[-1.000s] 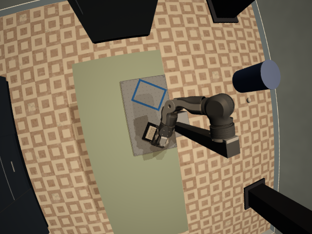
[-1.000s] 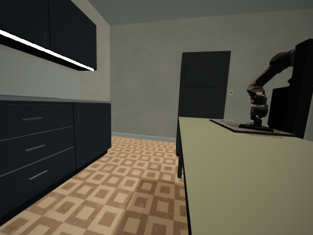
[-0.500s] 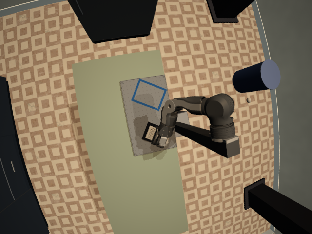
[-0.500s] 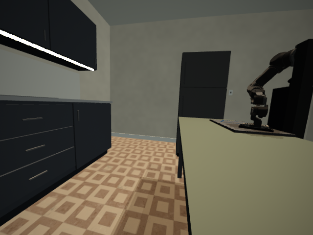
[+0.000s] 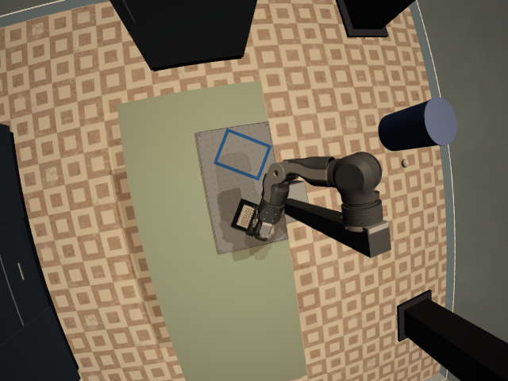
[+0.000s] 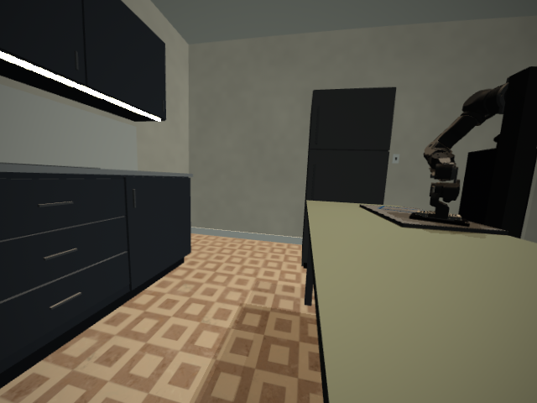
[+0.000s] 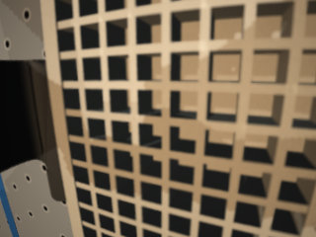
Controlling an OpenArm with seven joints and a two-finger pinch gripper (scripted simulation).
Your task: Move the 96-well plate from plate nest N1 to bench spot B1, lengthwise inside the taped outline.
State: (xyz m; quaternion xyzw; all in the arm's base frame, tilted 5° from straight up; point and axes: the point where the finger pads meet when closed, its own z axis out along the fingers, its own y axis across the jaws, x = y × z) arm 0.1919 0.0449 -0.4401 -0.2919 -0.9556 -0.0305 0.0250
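Right now my hand is 10 mm above the black plate nest N1. The rest, counted from my hand: cream 96-well plate (right at my hand).
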